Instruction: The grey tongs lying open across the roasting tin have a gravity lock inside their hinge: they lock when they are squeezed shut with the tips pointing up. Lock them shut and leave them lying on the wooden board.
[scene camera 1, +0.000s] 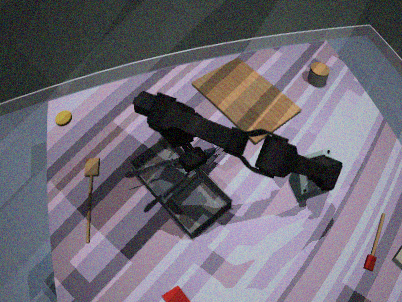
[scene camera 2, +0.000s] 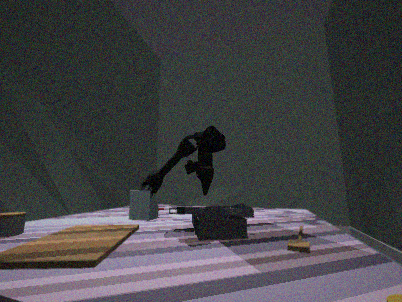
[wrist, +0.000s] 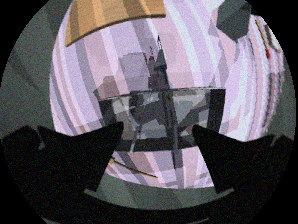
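Here is a roasting tin, and what I see of it at (wrist: 202, 106) is the same spot that I see at (scene camera 1: 210, 213).
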